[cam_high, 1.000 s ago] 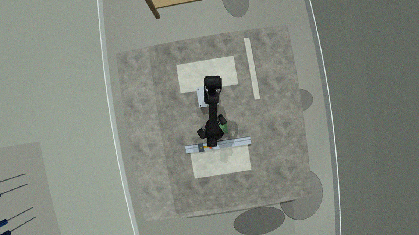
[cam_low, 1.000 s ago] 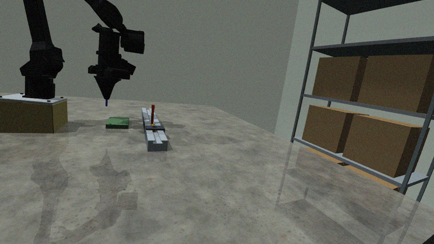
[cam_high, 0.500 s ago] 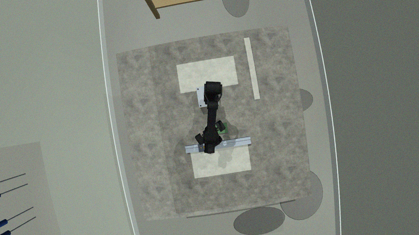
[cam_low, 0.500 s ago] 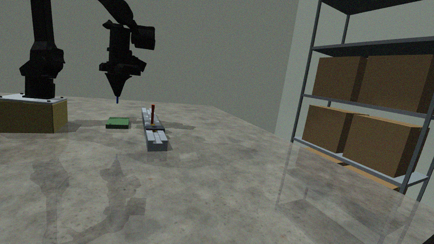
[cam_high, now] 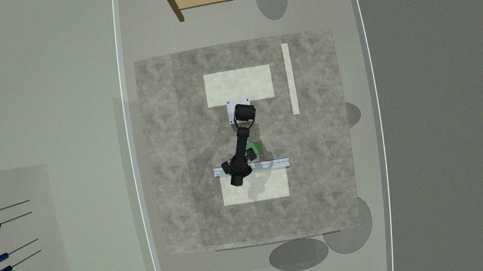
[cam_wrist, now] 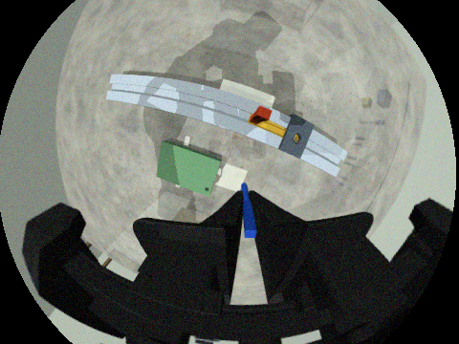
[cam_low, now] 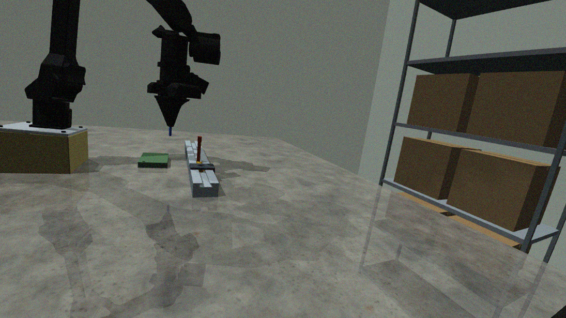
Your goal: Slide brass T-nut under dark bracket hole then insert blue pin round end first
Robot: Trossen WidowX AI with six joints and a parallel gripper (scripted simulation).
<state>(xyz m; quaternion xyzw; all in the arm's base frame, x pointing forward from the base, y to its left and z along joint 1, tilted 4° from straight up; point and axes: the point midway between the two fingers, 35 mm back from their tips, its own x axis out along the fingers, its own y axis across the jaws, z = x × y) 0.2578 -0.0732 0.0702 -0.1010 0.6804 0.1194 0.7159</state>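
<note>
Now: gripper tip 110 mm above the green tray, 70 mm to the right of it and 50 mm past it. Round my gripper tip: blue pin (right at my gripper tip).
</note>
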